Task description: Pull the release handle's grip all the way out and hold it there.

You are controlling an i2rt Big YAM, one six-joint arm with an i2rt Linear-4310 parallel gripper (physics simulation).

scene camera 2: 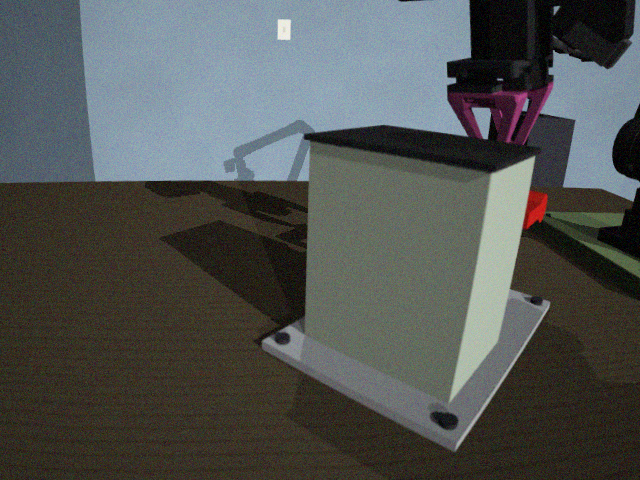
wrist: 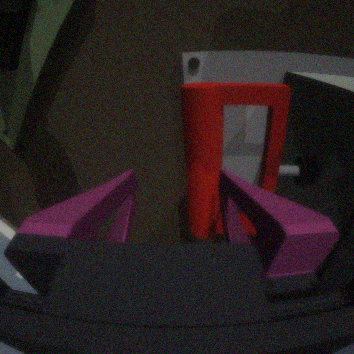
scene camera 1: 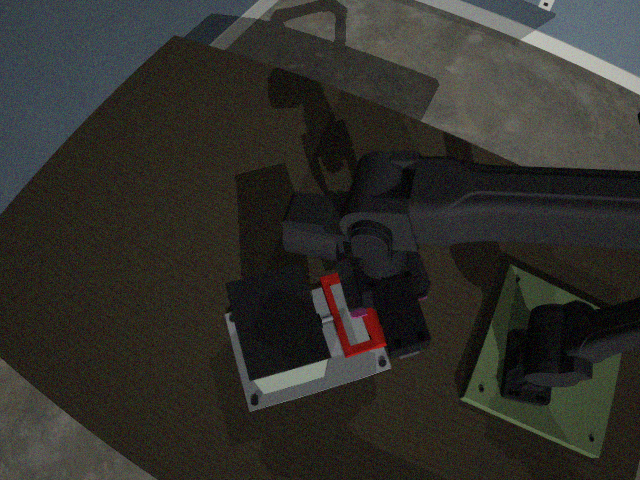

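Observation:
The release handle, a red rectangular loop [scene camera 1: 377, 330] [scene camera 2: 536, 209] [wrist: 202, 130], stands off the side of a pale box with a black top [scene camera 1: 279, 320] [scene camera 2: 398, 248] [wrist: 320, 130]. A short light rod [scene camera 1: 327, 319] [wrist: 289, 170] joins them. My gripper [wrist: 176, 177] points down, its magenta fingers partly open with nothing between them. In the wrist view the right fingertip overlaps the inner edge of the loop's thick outer bar, and the left fingertip is clear of it on the outer side. In scene camera 2 the fingers are above the handle's level; the box hides their tips.
The box sits on a grey base plate [scene camera 1: 310, 390] [scene camera 2: 361, 377] [wrist: 240, 65] with dark bolts at its corners. A green, slope-sided tray [scene camera 1: 553, 413] [wrist: 45, 40] lies on the handle's side of the box, with black arm parts [scene camera 1: 558, 335] over it. The arm casts shadows on the brown table.

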